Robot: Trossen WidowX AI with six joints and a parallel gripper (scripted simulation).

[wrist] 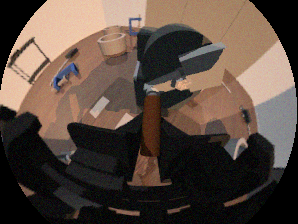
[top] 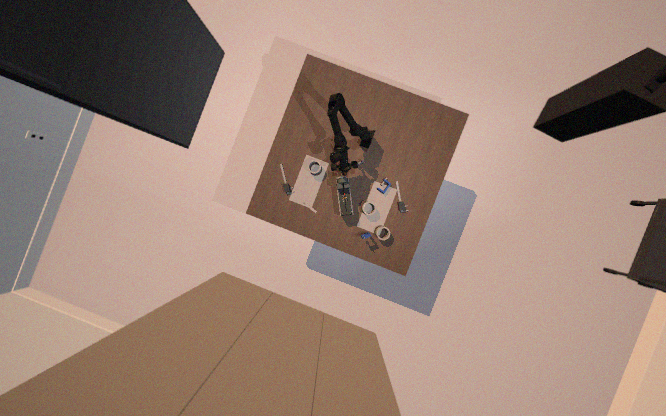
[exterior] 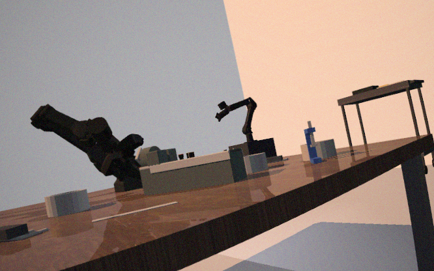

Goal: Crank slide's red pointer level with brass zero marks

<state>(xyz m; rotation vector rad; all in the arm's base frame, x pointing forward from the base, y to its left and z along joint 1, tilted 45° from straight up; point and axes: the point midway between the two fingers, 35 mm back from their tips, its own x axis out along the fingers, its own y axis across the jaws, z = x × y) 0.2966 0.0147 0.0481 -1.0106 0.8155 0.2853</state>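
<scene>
My gripper tip is now 10 mm past the crank handle, 10 mm to the left of it and 30 mm below it. Round my gripper tip: red pointer 120 mm ahead, 60 mm to the left, 40 mm above; thin white rod 330 mm ahead, 130 mm to the right, 40 mm below.
</scene>
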